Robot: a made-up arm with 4 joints.
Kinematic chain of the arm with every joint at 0, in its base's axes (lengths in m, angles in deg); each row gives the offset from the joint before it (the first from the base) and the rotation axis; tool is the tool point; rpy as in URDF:
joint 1: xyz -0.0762 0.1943 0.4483 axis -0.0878 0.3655 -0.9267
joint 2: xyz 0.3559 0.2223 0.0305 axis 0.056 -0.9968 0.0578
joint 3: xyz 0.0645 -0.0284 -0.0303 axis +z
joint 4: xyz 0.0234 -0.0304 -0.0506 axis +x
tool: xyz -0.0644 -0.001 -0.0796 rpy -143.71 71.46 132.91
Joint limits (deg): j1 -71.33..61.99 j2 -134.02..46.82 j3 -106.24..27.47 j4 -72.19..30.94
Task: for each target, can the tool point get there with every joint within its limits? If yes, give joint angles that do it. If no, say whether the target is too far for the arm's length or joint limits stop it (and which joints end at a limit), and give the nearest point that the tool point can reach.
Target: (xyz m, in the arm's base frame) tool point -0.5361 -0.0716 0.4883
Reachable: no: joint limits stop it (at a limit: joint 1, joint 2, joint 3) | nearest point -0.2458 0.4277 0.5643 | short by 0.583 m
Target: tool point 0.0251 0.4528 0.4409
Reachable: yes | joints -46.25 -60.74 16.68 -19.27
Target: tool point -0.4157 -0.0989 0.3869
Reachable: no: joint limits stop it (at a limit: joint 1, joint 3) | nearest point 0.0889 0.0238 0.3191 | short by 0.524 m
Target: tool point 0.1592 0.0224 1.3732
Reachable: no: too far | nearest point 0.1398 0.3884 0.6180 | short by 0.839 m
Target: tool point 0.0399 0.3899 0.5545
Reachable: yes | joints -37.16 -109.83 7.72 -53.48
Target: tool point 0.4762 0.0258 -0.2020
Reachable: no: too far | nearest point 0.3229 0.0090 0.1716 | short by 0.404 m
